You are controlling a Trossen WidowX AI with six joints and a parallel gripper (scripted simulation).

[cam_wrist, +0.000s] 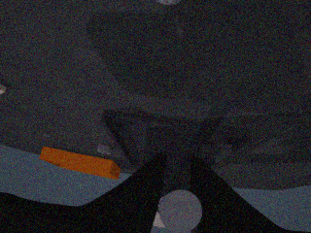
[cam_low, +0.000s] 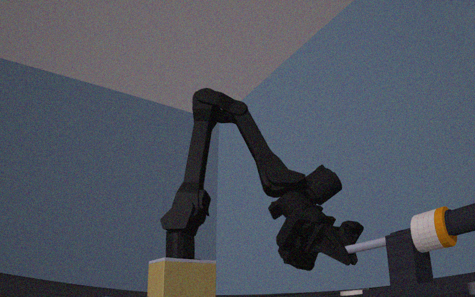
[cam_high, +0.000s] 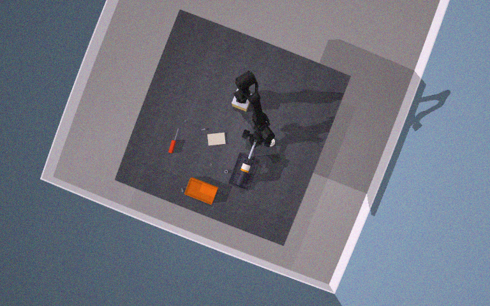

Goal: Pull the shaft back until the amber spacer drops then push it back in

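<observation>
My gripper tip is now 7 cm short of the pale grey shaft, 2 cm below it and 1 cm to the left of it. Also, from my gripper tip: dark support block 19 cm ahead, 2 cm to the right, 1 cm below; white ring 11 cm to the left, 7 cm behind, 5 cm below; amber spacer 16 cm ahead, 2 cm above, 1 cm to the right.
</observation>
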